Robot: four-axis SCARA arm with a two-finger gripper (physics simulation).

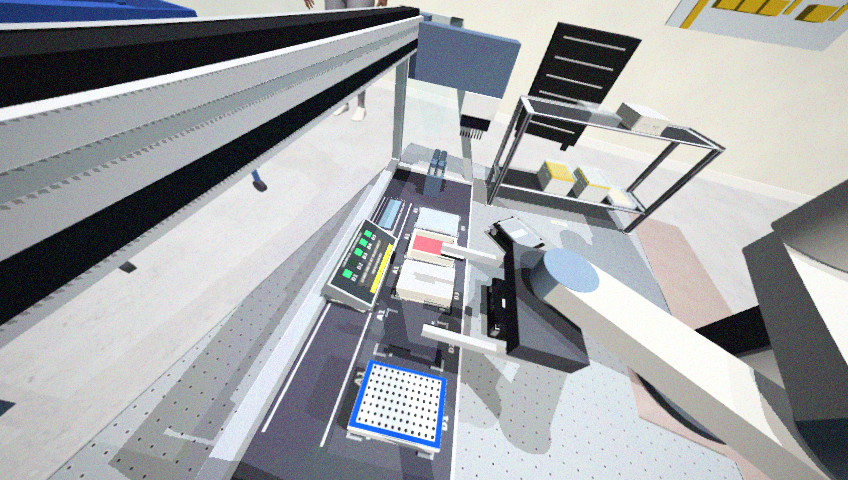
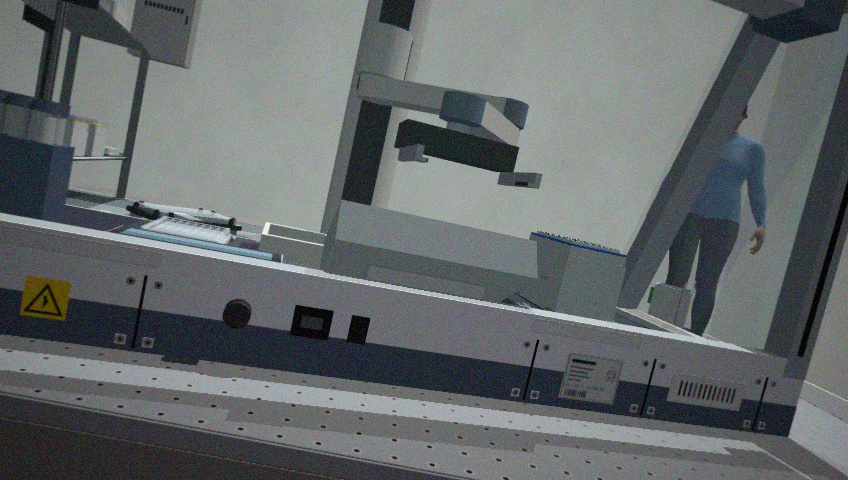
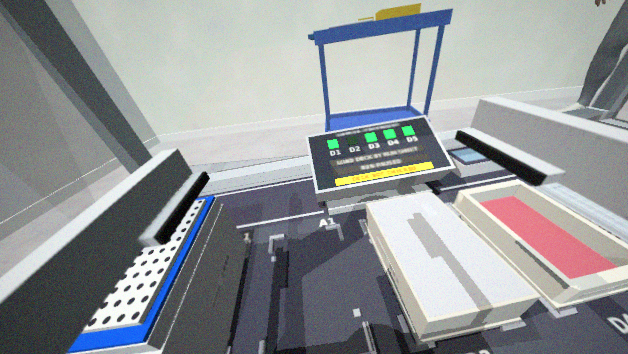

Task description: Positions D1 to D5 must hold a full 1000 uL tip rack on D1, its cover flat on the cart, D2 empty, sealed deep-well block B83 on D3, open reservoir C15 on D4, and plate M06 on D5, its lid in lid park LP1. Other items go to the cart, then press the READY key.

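Frame: origin at the arm's base, x back, y left, z down, level; metres.
Seen in the pictures: gripper, fingertip midpoint: (image 1: pixel 433 282) (image 2: pixel 480 166) (image 3: pixel 329 140).
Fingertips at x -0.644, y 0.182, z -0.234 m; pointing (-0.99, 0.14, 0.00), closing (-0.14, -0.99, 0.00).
Note:
Offsets run from my fingertips to a thing's top centre. "spot": to the spot under its first point.
My gripper (image 1: pixel 433 289) (image 2: pixel 467 167) (image 3: pixel 329 140) is open and empty, above the deck around D2 and D3. The tip rack {dx +0.020, dy +0.158, dz +0.067 m} (image 1: pixel 398 404) (image 2: pixel 589 273) (image 3: pixel 145 275) stands on D1, blue-edged and uncovered, its top full of dark-centred holes. D2, between rack and block, shows corner brackets and no item. The white-topped block {dx -0.022, dy -0.086, dz +0.117 m} (image 1: pixel 425 282) (image 3: pixel 445 260) is on D3; its label is not readable. The open reservoir {dx -0.047, dy -0.207, dz +0.133 m} (image 1: pixel 427 245) (image 2: pixel 291 246) (image 3: pixel 545 235) with red content is on D4. A pale plate (image 1: pixel 437 221) (image 2: pixel 187 230) is on D5. A bluish lid-like piece {spot: dx -0.208, dy -0.262, dz +0.142 m} (image 1: pixel 389 214) (image 3: pixel 467 155) lies beyond the panel.
The panel {spot: dx -0.168, dy -0.040, dz +0.091 m} (image 1: pixel 360 261) (image 3: pixel 380 155) lights D1, D3, D4 and D5 green; D2 is dark and a yellow bar is lit. A blue cart (image 3: pixel 385 27) carries a yellow item. Beside the deck are a black holder {dx +0.199, dy -0.143, dz +0.165 m} (image 1: pixel 496 306), partly hidden, and a silver-topped unit {dx +0.188, dy -0.423, dz +0.163 m} (image 1: pixel 517 231).

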